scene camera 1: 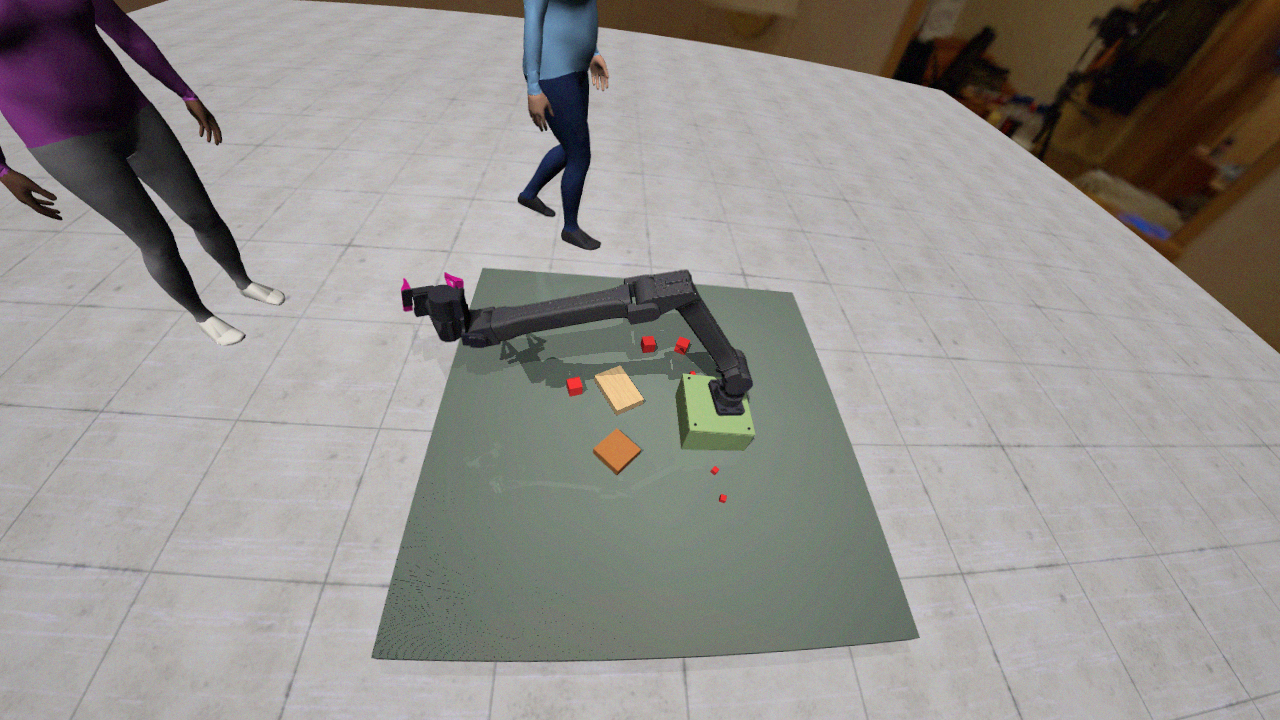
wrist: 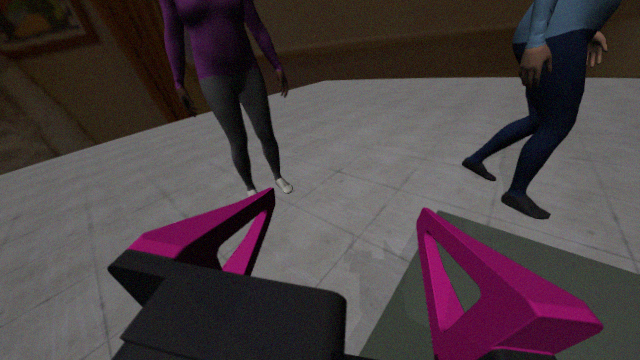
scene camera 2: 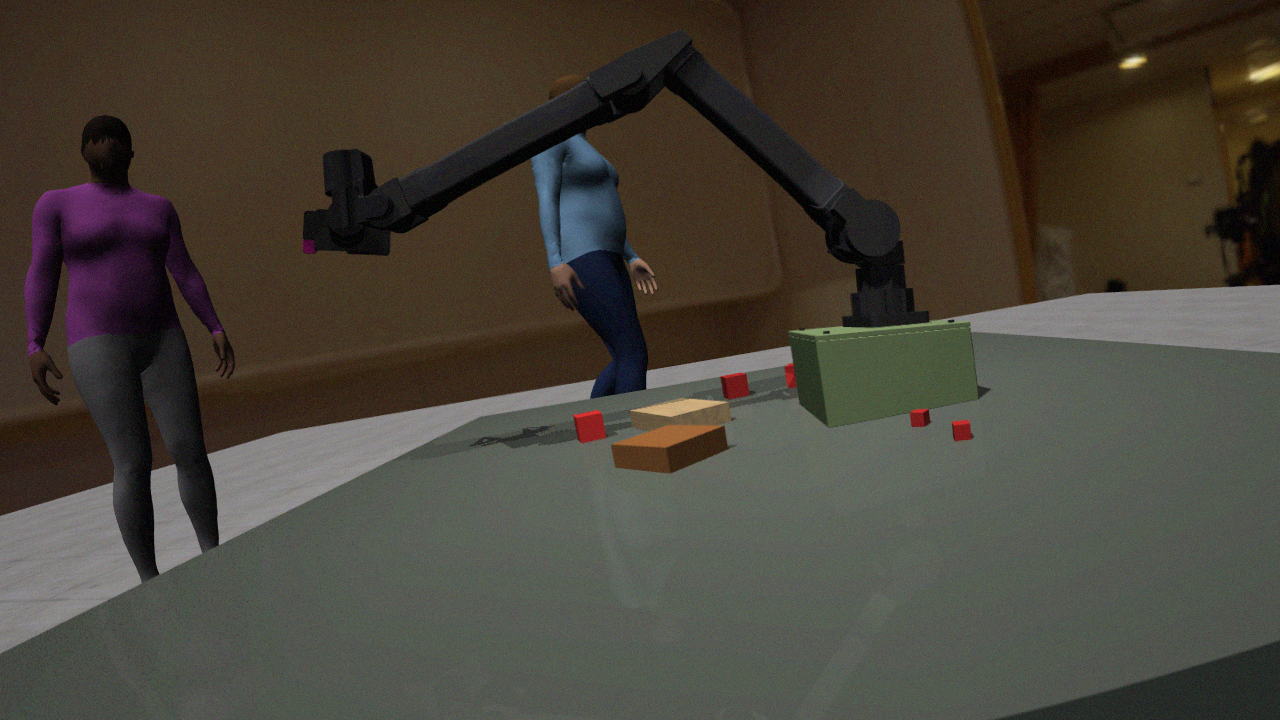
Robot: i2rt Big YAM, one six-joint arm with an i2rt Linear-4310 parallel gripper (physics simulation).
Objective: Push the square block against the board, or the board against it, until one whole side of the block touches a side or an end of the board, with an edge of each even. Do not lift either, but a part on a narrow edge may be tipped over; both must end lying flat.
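Frame: origin at the arm's base, x back, y left, z down, level; metres.
Seen in the pictures: gripper, fingertip midpoint: [scene camera 1: 425, 277] [wrist: 345, 205]; arm's base, origin of the base link: [scene camera 1: 725, 398] [scene camera 2: 884, 324].
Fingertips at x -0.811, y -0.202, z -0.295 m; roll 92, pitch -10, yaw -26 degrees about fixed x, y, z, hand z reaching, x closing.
Note:
Pixels of each thing's top centre, then the offset from my fingertips to it.
- orange-brown square block, middle of its top: [scene camera 2: 667, 435] [scene camera 1: 617, 449] dx +0.479, dy +0.305, dz +0.370 m
- pale wooden board, middle of its top: [scene camera 2: 676, 406] [scene camera 1: 618, 387] dx +0.509, dy +0.089, dz +0.370 m
- red cube, middle of its top: [scene camera 2: 587, 413] [scene camera 1: 574, 382] dx +0.371, dy +0.074, dz +0.359 m
The orange-brown square block [scene camera 1: 617, 451] [scene camera 2: 669, 448] lies flat on the green mat, turned as a diamond in scene camera 1. The pale wooden board [scene camera 1: 619, 390] [scene camera 2: 680, 413] lies flat behind it, turned at a different angle. A strip of mat shows between the two in scene camera 1, so they are apart. My gripper [scene camera 1: 429, 280] [scene camera 2: 308, 246] [wrist: 345, 205] is open with nothing between its magenta fingers. It is high up and far to the left of both parts, past the mat's back left edge. The wrist view does not show the block or board.
A red cube [scene camera 1: 574, 385] [scene camera 2: 589, 427] stands just left of the board. Two red cubes [scene camera 1: 648, 343] [scene camera 1: 682, 344] stand behind it. The green base box [scene camera 1: 716, 437] [scene camera 2: 886, 376] stands to the right, with two small red cubes [scene camera 1: 714, 470] [scene camera 1: 723, 498] nearby. Two people stand beyond the mat.

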